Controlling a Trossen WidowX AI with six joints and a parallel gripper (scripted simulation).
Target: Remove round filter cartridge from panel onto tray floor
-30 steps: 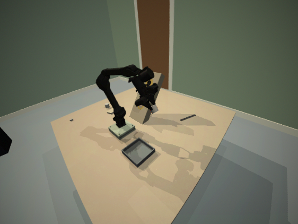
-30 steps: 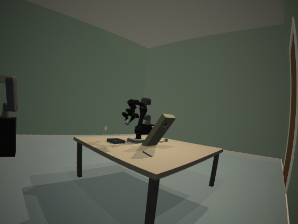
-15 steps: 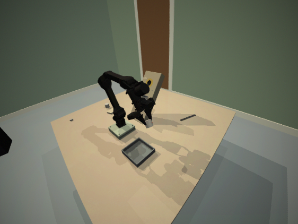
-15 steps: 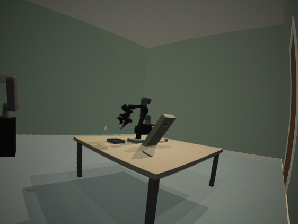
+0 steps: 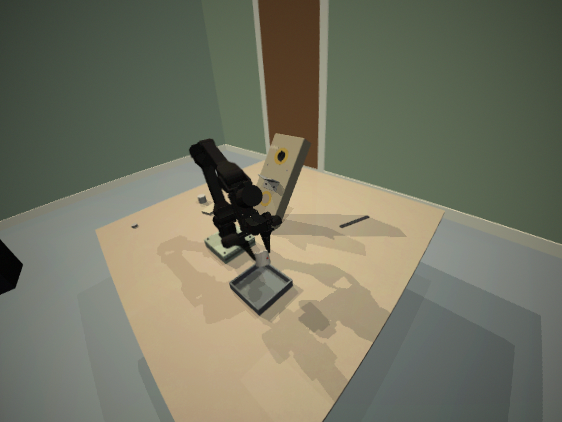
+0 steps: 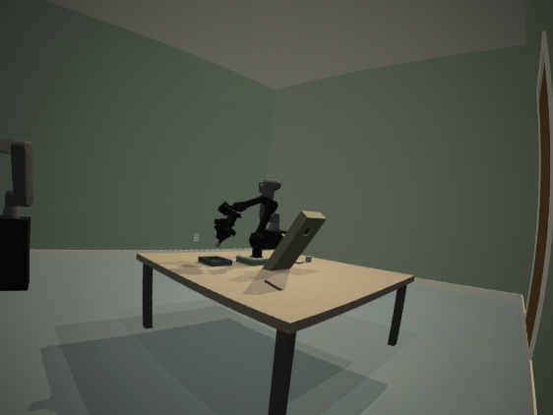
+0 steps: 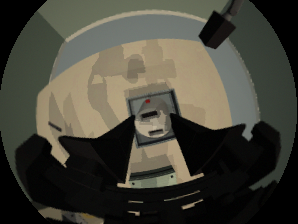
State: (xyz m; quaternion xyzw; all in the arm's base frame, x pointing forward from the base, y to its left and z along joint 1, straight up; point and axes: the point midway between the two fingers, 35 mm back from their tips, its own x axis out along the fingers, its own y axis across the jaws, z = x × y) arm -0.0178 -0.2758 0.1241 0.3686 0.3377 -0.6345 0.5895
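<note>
Now: the dark square tray 20 mm behind my gripper tip and 130 mm below it. The rest, counted from my gripper tip: round filter cartridge right at my gripper tip; then grey block 80 mm ahead, 730 mm to the left, 120 mm below.
</note>
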